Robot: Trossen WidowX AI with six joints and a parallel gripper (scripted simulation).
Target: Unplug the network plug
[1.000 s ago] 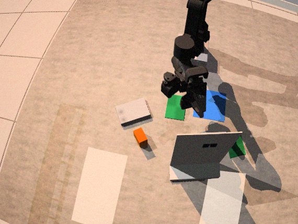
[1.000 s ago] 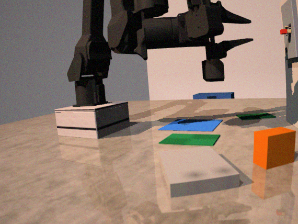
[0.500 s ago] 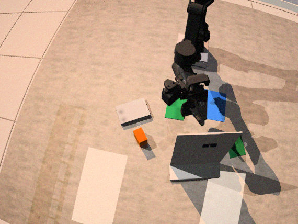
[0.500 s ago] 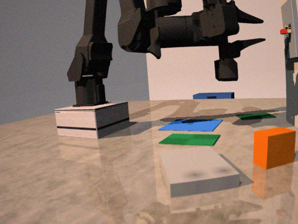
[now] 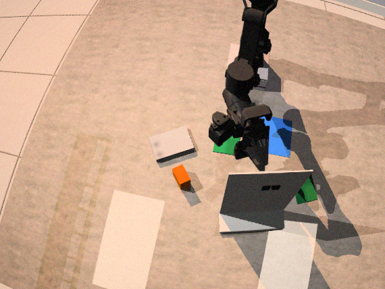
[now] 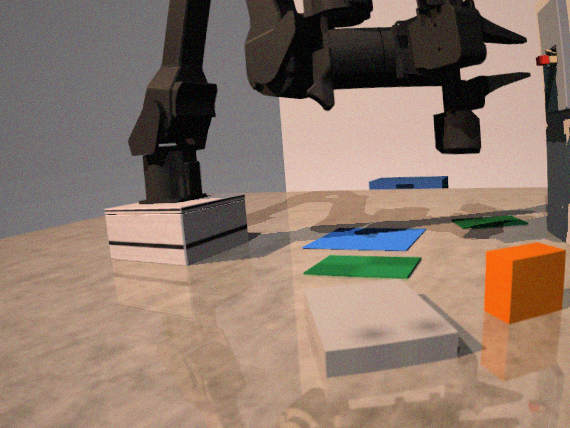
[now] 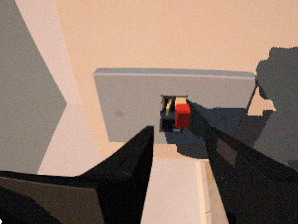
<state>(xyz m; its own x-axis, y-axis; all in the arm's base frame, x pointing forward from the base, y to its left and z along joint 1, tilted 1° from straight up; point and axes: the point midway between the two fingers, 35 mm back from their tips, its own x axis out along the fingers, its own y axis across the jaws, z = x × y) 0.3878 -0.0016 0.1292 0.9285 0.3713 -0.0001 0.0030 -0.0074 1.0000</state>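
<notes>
My gripper tip is 3 cm short of the network plug. Also, from my gripper tip: orange block (18 cm to the right, 17 cm below, 3 cm behind); grey panel (7 cm below, 5 cm ahead, 1 cm to the left); blue square (19 cm below, 19 cm behind, 5 cm to the left).
</notes>
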